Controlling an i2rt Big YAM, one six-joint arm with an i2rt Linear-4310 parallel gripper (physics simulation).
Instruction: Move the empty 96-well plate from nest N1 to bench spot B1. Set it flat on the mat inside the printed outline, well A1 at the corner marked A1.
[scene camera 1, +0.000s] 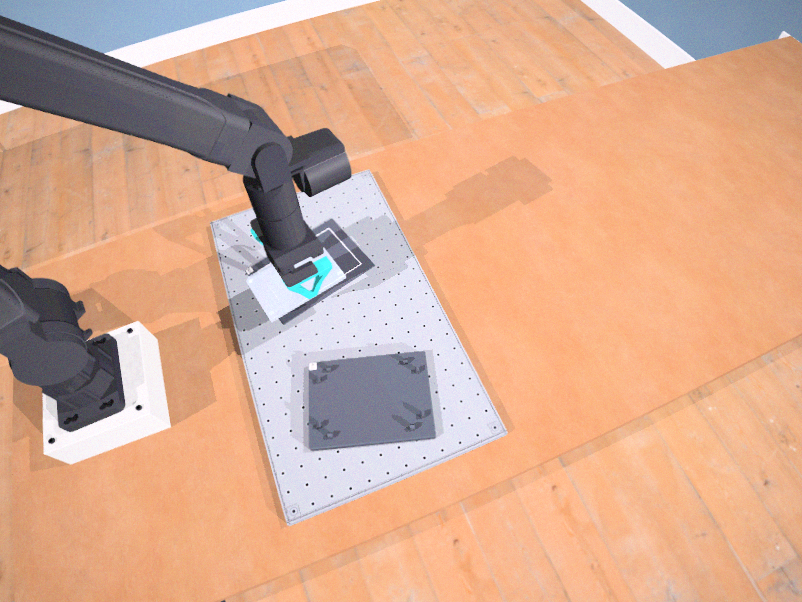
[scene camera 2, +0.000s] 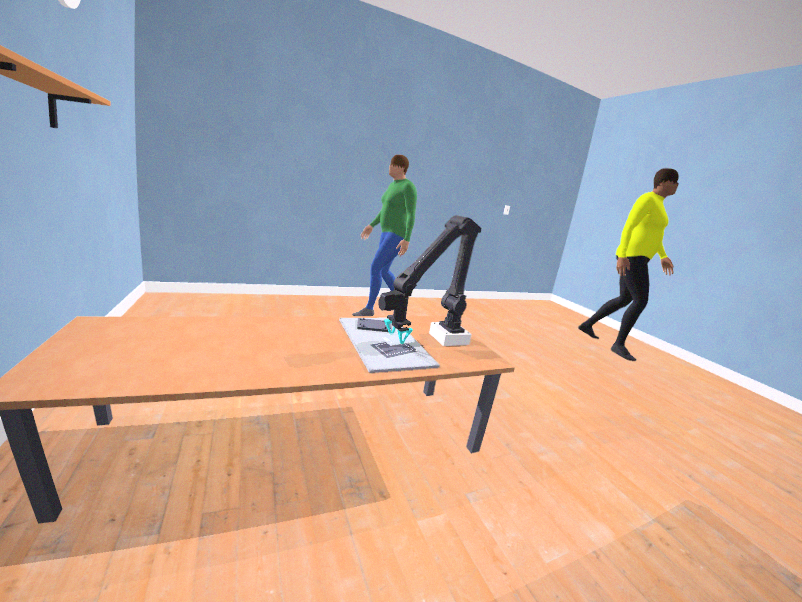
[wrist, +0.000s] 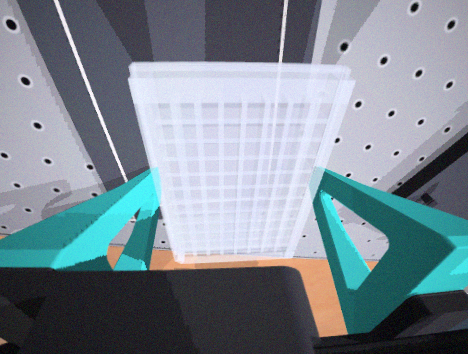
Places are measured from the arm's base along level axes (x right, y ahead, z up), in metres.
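Pixels of known places: gripper, fingertip midpoint: (scene camera 1: 299, 277) (scene camera 2: 396, 339) (wrist: 237, 175); arm's base, link origin: (scene camera 1: 92, 383) (scene camera 2: 451, 328).
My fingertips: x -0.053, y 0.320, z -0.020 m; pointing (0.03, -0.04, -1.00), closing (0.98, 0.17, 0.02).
Note:
For each thing: its top centre in the pictures, then the offset to it from my fingertips. Level surfaces: height alone.
- clear 96-well plate, top centre: (wrist: 239, 201) (scene camera 1: 293, 274) (scene camera 2: 398, 336) dz +0.013, dx +0.001, dy -0.007 m
- dark B1 mat, surface height: dz -0.024 m
- small white A1 corner mark, top centre: (scene camera 1: 249, 270) dz -0.023, dx -0.067, dy -0.071 m
- grey perforated board, top centre: (wrist: 347, 123) (scene camera 1: 335, 311) (scene camera 2: 384, 338) dz -0.025, dx +0.065, dy +0.030 m
- wooden table, surface height: dz -0.038 m
My gripper (scene camera 1: 309, 280) (scene camera 2: 398, 332) (wrist: 237, 175) has teal fingers and is shut on the long sides of the clear 96-well plate (scene camera 1: 273, 293) (wrist: 236, 140). It holds the plate level and low over the dark B1 mat (scene camera 1: 340, 245) (wrist: 110, 70) with its white printed outline (wrist: 92, 95). In scene camera 1 the plate overhangs the mat's near-left edge, beside the small white A1 corner mark (scene camera 1: 249, 270). I cannot tell whether the plate touches the mat. Nest N1 (scene camera 1: 369, 400) (scene camera 2: 393, 349) stands empty nearer the front of the board.
Mat and nest sit on a grey perforated board (scene camera 1: 369, 325) on the wooden table (scene camera 1: 578, 269) (scene camera 2: 220, 352). The arm's white base (scene camera 1: 144, 382) is at the left. Two people, one in green (scene camera 2: 395, 215) and one in yellow (scene camera 2: 644, 233), walk behind the table.

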